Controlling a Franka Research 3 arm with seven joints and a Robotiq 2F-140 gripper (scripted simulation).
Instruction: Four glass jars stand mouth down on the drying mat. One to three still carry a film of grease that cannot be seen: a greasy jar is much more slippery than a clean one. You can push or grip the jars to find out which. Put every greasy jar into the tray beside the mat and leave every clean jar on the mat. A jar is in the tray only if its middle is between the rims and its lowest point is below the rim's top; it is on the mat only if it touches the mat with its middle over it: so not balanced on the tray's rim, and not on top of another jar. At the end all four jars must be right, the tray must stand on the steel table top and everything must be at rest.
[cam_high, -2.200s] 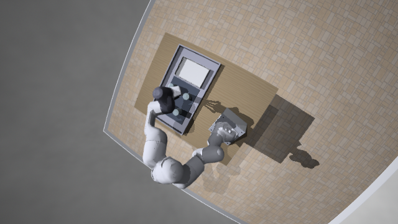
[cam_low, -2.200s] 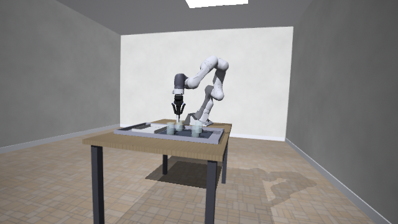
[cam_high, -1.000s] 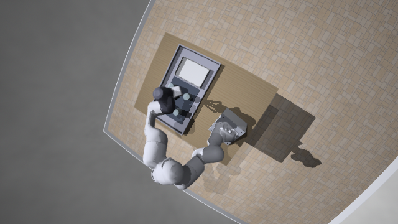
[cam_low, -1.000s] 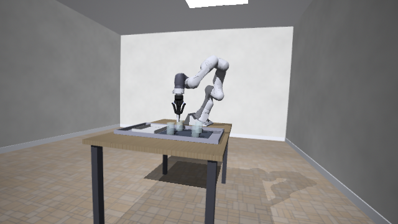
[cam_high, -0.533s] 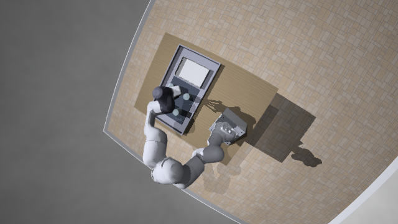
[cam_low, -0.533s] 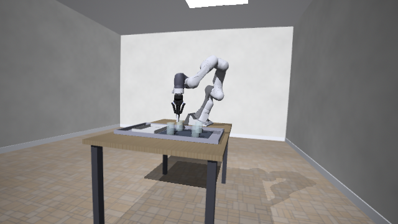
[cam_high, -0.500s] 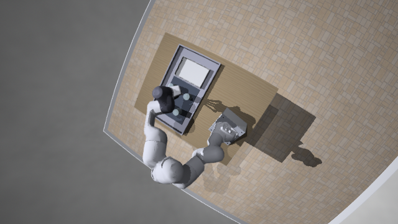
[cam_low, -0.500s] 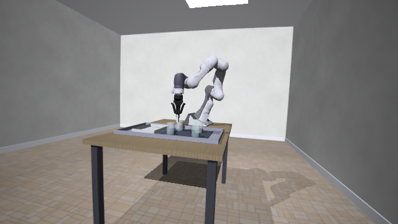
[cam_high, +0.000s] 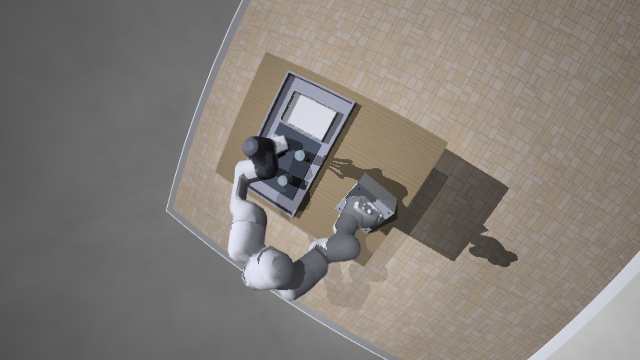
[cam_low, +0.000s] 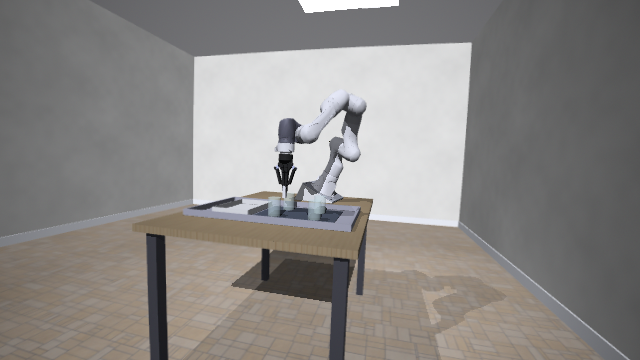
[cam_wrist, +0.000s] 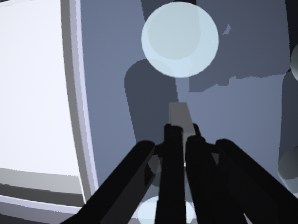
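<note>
Right now the dark drying mat is 110 mm below my hand, 100 mm to the left of it and 10 mm ahead of it. Also, from my hand: white tray (220 mm to the right, 100 mm below, 40 mm ahead).
</note>
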